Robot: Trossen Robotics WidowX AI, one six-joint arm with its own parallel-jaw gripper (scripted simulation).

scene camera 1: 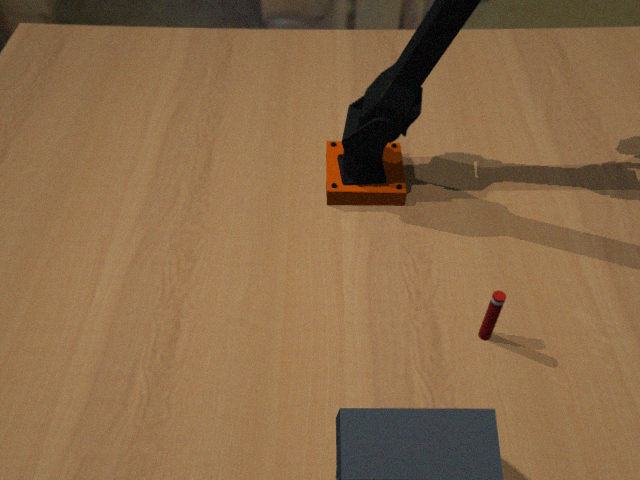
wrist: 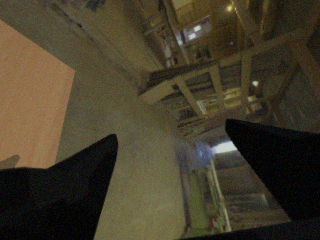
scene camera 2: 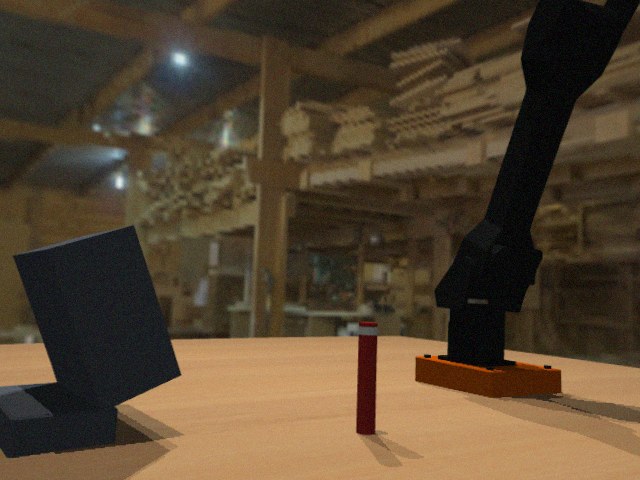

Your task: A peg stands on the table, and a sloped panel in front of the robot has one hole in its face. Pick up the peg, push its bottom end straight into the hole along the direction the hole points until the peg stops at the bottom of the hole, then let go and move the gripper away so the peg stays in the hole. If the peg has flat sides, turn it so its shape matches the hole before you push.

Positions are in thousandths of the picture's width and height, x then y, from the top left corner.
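A sloped panel (scene camera 2: 146, 624) sits 43 cm from the lens, while a round red peg (scene camera 2: 574, 711) is 46 cm from the lens.
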